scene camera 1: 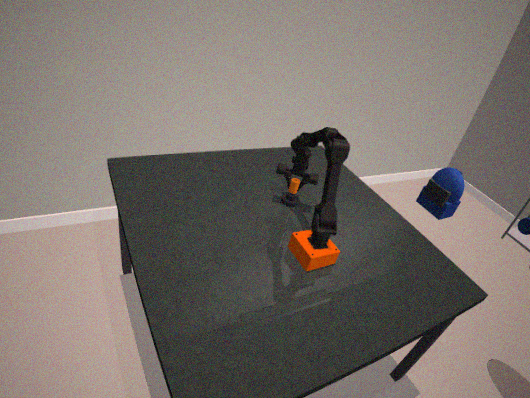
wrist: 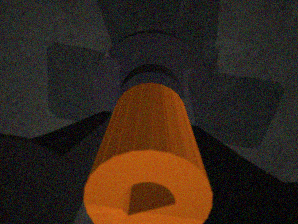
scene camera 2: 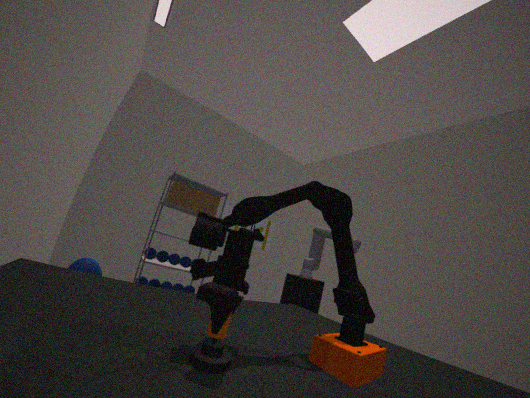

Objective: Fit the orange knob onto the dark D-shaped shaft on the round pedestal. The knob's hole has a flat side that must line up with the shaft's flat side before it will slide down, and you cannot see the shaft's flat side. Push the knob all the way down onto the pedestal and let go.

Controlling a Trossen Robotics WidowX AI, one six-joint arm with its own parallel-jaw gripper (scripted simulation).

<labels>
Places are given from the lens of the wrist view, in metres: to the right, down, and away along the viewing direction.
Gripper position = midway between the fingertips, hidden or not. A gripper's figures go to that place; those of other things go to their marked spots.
gripper (wrist: pixel 149 126): 0.00, 0.01, 0.12
orange knob (wrist: pixel 148 159): 0.00, 0.01, 0.06
round pedestal (wrist: pixel 150 56): 0.00, -0.04, 0.15
The marked spots on the round pedestal and the orange knob are 0.10 m apart.
</labels>
